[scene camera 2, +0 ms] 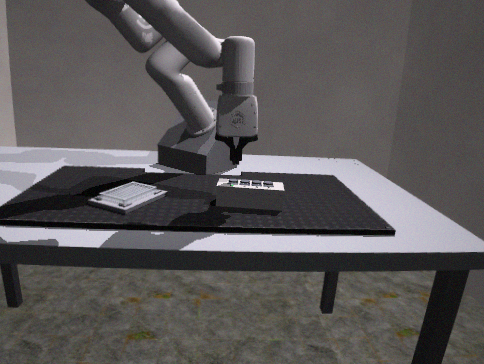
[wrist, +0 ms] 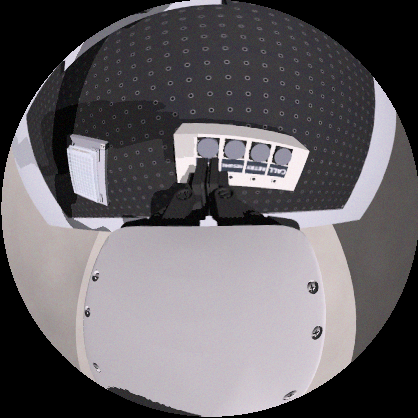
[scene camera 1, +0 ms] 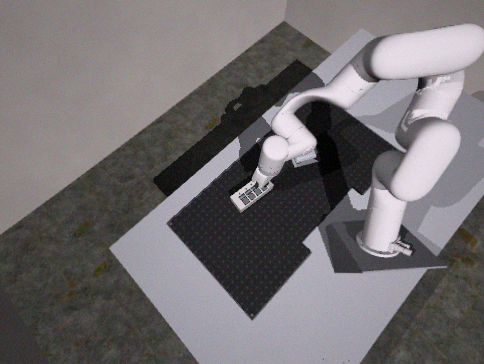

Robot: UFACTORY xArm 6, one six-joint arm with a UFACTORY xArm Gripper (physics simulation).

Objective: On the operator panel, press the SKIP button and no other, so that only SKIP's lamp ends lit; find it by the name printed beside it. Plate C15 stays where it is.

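Frame: origin at the arm's base, x left, y back, z up, level; metres.
Where they show: gripper, fingertip midpoint: (scene camera 2: 235, 163) (wrist: 209, 171); arm's base at its link origin: (scene camera 2: 202, 122) (scene camera 1: 377, 243).
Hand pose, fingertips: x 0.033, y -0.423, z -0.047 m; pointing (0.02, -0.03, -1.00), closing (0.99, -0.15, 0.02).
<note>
Each offset is from my fingertips to the top centre of the thing. "spot": to the spot under its first point. Level surfaces: height alone.
The white operator panel (scene camera 1: 241, 206) (scene camera 2: 277, 187) (wrist: 185, 150) has a row of grey round buttons. In the wrist view, CALL's button @(dx +0.084, dy -0.020, dz -0.044 m) (wrist: 283, 155), RETRY's button @(dx +0.055, dy -0.011, dz -0.044 m) (wrist: 261, 152) and RESUME's button @(dx +0.026, dy -0.003, dz -0.044 m) (wrist: 234, 149) have upside-down names beside them. The leftmost button @(spot: dx -0.001, dy +0.005, dz -0.044 m) (wrist: 208, 147) has its name and lamp hidden by the fingers. In scene camera 2, a green lamp @(dx -0.013, dy -0.033, dz -0.046 m) (scene camera 2: 232, 185) glows at the leftmost button. My gripper (scene camera 2: 236, 162) (wrist: 209, 171) is shut and empty, raised above that end of the panel. The clear-topped plate @(dx -0.266, dy +0.025, dz -0.074 m) (scene camera 1: 304, 159) (scene camera 2: 131, 194) (wrist: 84, 172), its C15 marking unreadable, lies flat.
The plate and panel are on a black perforated mat @(dz -0.100 m) (scene camera 1: 252, 280) (scene camera 2: 340, 210) (wrist: 300, 75), with the plate apart from the panel. The mat lies on a light table @(dz -0.113 m) (scene camera 1: 150, 250) (scene camera 2: 425, 220). The arm's dark base block (scene camera 1: 342, 250) (scene camera 2: 182, 152) stands beside the mat.
</note>
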